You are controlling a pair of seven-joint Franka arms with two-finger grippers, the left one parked.
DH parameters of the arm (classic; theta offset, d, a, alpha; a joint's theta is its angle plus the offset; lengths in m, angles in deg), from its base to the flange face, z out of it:
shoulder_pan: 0 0.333 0 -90
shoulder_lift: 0 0 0 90
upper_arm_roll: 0 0.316 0.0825 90
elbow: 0 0 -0.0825 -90
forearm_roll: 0 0.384 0 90
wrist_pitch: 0 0 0.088 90
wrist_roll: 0 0.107 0 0
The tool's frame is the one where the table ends.
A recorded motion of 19 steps. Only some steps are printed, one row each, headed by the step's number.
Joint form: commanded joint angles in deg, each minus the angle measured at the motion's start. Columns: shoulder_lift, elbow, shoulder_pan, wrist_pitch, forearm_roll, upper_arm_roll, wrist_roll.
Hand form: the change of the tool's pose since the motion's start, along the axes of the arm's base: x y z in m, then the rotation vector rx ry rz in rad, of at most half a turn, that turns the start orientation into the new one. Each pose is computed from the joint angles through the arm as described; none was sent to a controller.
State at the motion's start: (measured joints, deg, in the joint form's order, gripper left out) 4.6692 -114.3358 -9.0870 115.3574 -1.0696 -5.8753 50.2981
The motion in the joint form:
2: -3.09 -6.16 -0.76 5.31 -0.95 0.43 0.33
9: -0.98 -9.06 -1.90 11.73 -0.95 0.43 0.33
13: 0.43 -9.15 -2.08 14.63 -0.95 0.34 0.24
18: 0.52 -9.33 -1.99 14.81 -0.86 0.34 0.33
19: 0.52 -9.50 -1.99 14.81 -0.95 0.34 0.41
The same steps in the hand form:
2: -0.0196 0.0007 -0.0115 -0.0174 -0.0356 -0.0010
9: -0.0214 -0.0094 -0.0446 -0.0256 -0.0588 -0.0175
13: -0.0165 -0.0132 -0.0542 -0.0338 -0.0819 -0.0189
18: -0.0168 -0.0121 -0.0562 -0.0323 -0.0808 -0.0198
19: -0.0176 -0.0120 -0.0575 -0.0326 -0.0777 -0.0202

